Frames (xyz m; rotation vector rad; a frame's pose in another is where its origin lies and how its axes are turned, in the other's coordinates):
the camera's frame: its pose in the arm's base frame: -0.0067 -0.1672 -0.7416 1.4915 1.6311 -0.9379
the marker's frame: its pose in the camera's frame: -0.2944 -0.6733 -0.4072 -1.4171 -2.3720 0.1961
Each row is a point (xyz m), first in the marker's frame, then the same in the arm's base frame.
Working: the marker's frame: its pose in the arm's base frame: -0.6731 0.0098 -0.2616 -0.6943 -0.0922 -0.4342

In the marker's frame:
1: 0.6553 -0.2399 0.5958
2: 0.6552 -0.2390 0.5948
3: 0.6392 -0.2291 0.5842
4: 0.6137 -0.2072 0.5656
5: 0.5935 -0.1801 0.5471
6: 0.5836 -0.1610 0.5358
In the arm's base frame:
1: -0.1429 -0.0081 0.4871
2: -0.1427 -0.0081 0.4857
3: -0.1537 -0.0024 0.4681
4: -0.1688 0.0098 0.4349
5: -0.1769 0.0238 0.3999
6: -0.1786 0.0332 0.3776

